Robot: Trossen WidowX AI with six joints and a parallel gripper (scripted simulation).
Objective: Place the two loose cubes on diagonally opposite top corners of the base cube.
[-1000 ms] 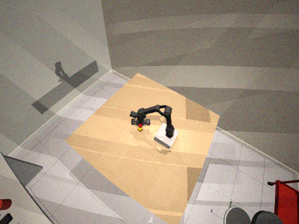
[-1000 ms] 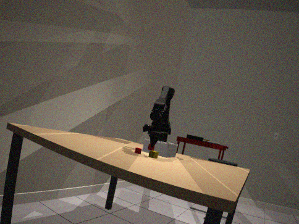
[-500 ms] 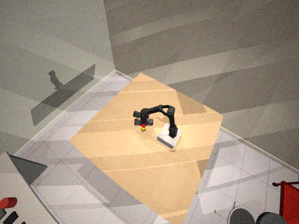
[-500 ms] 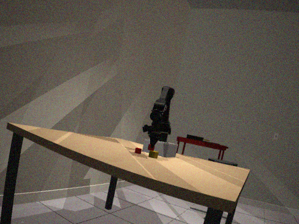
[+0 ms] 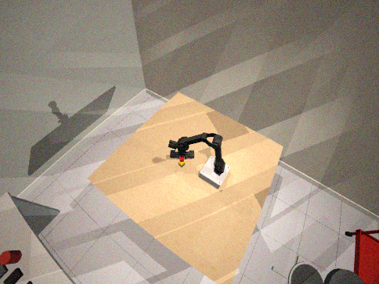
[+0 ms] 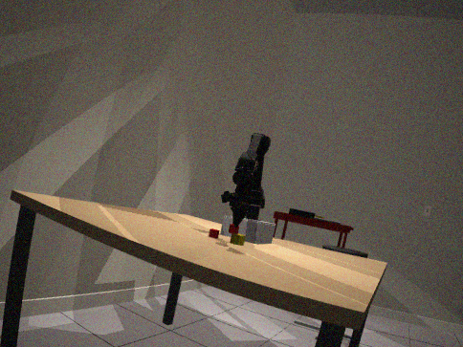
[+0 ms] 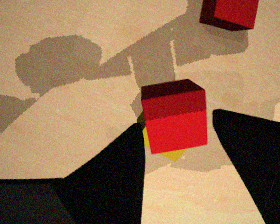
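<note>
My gripper tip is now 1 cm past the yellow cube, 2 cm to the right of it and 5 cm above it.
</note>
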